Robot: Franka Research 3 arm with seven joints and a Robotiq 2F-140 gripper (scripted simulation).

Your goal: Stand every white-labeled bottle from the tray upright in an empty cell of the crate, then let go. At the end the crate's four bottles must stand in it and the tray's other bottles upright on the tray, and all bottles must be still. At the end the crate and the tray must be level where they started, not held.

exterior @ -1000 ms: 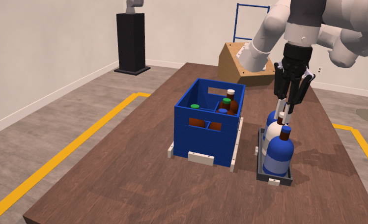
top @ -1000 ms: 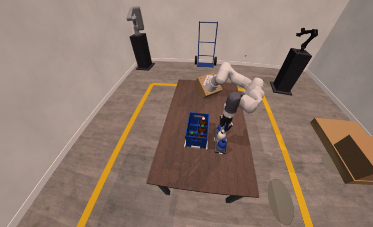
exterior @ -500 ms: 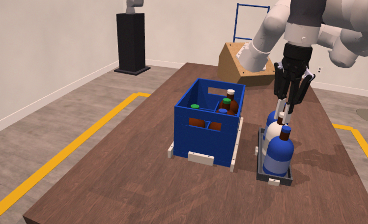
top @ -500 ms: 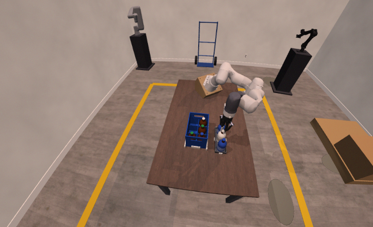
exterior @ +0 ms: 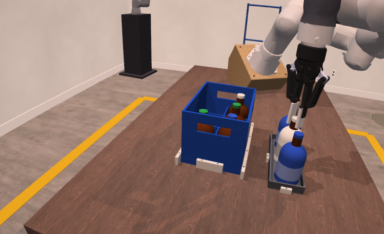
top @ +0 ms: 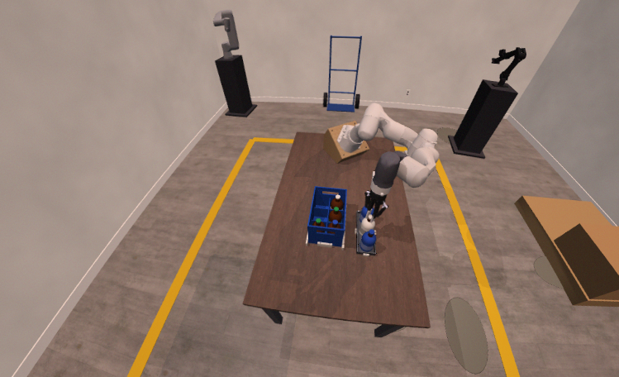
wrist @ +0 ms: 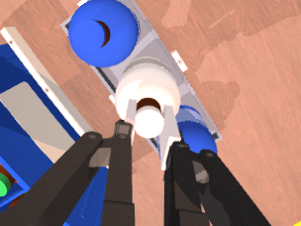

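Now: hand 9 cm above the white-labeled bottle. From my hand the other things lie so: blue-labeled bottle 9 cm below, 9 cm ahead, 1 cm to the left; blue crate 23 cm to the right, 9 cm below, 1 cm behind.
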